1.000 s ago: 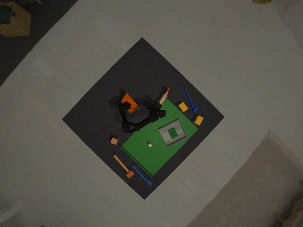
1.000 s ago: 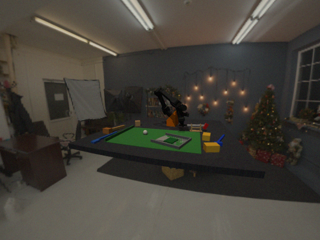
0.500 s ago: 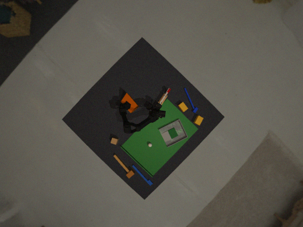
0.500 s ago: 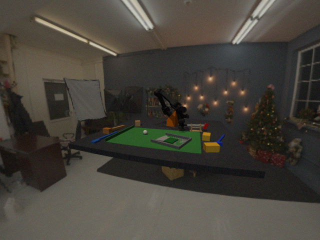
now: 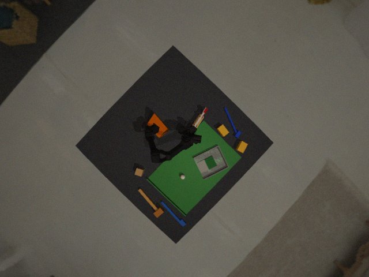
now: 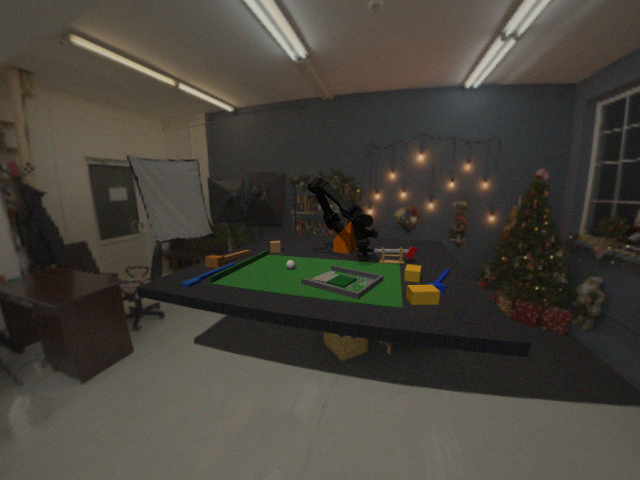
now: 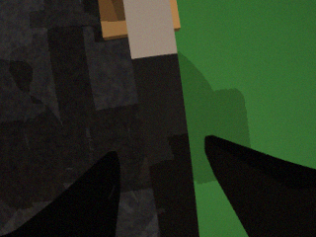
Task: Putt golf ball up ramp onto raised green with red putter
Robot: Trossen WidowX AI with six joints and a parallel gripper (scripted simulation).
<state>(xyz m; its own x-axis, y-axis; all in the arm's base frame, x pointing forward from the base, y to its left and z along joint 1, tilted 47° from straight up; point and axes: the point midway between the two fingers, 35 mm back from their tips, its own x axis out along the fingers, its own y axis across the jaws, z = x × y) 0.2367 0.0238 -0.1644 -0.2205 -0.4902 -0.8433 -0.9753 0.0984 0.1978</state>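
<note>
My gripper tip is now 110 mm to the right of the red putter, 30 mm below it and 10 mm past it. Also, from my gripper tip: white golf ball 340 mm to the right, 180 mm ahead, 10 mm below; then green mat 220 mm to the right, 220 mm ahead, 30 mm below; then blue putter 310 mm to the left, 240 mm ahead, 20 mm below.
</note>
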